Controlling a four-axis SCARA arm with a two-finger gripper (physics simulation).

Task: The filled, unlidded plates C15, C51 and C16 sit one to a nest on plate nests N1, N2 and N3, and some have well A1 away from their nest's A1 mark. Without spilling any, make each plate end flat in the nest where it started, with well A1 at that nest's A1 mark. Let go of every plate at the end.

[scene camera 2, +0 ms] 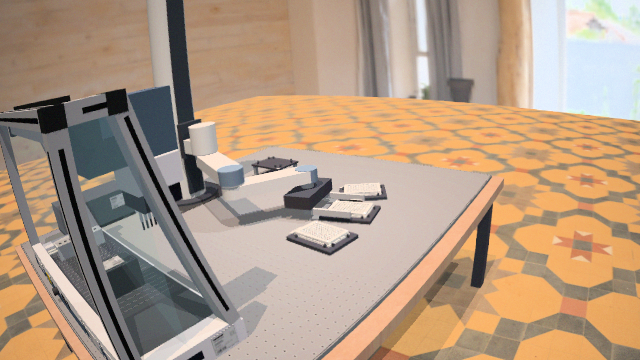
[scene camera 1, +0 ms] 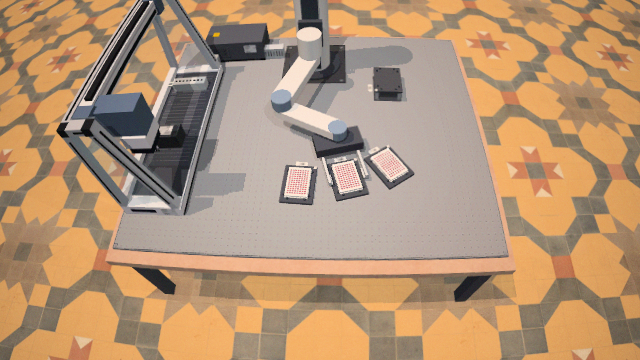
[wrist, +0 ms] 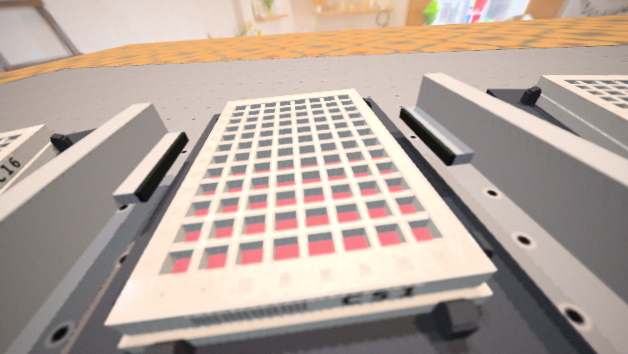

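Plate C51 (scene camera 1: 346, 176) (scene camera 2: 352, 209) (wrist: 320, 280), with red-filled wells, looks flat in the middle nest (scene camera 1: 352, 196) (scene camera 2: 372, 215). My gripper (scene camera 1: 348, 179) (scene camera 2: 357, 208) (wrist: 293, 108) is open around it, one finger along each long side with a gap between pad and plate. C16 (scene camera 1: 390, 165) (scene camera 2: 362, 189) (wrist: 10, 170) sits in the nest (scene camera 1: 407, 173) (scene camera 2: 384, 193) at scene camera 1's right. The plate at its left (scene camera 1: 298, 182) (scene camera 2: 321, 233) (wrist: 560, 97), C15 by elimination, sits in its own nest (scene camera 1: 297, 201) (scene camera 2: 330, 249). Nest numbers and A1 marks are unreadable.
In scene camera 1, a framed enclosure (scene camera 1: 202, 142) with a blue module (scene camera 1: 125, 114) stands left. A dark box (scene camera 1: 237, 42) is at the back left. The arm's base plate (scene camera 1: 340, 75) is at the back, and a low black stand (scene camera 1: 387, 80) (scene camera 2: 275, 163) is to its right.
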